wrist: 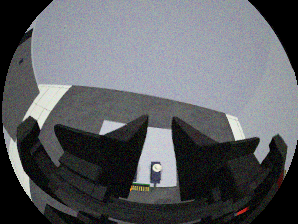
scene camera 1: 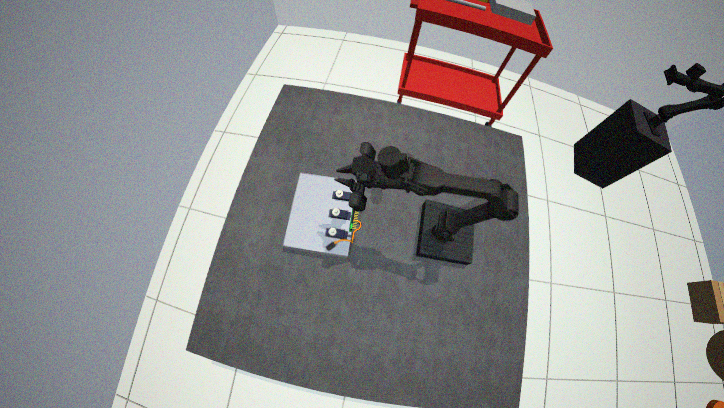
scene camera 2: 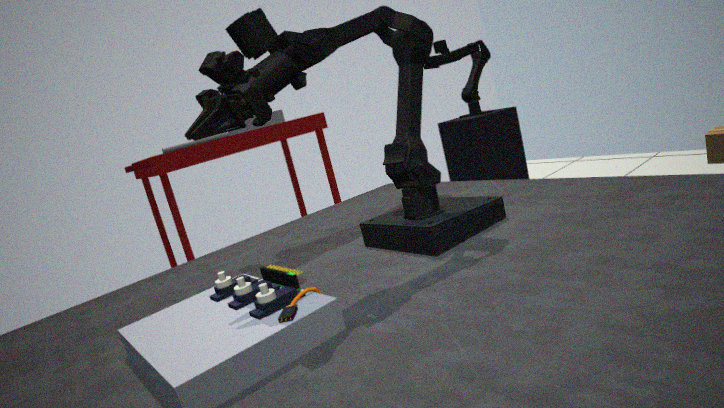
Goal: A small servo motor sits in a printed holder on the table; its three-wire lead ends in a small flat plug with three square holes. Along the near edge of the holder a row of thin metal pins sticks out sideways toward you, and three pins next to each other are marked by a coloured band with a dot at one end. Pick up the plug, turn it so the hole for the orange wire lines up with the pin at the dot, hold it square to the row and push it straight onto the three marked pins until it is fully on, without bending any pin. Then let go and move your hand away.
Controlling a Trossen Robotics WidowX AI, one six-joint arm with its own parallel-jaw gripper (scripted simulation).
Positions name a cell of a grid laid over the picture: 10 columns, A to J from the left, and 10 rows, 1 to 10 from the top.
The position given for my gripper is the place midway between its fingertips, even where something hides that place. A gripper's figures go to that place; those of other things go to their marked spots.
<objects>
My gripper (wrist: F6) is 0.10 m from the lens. A grey plate (wrist: F7): 0.38 m from the lens.
</objects>
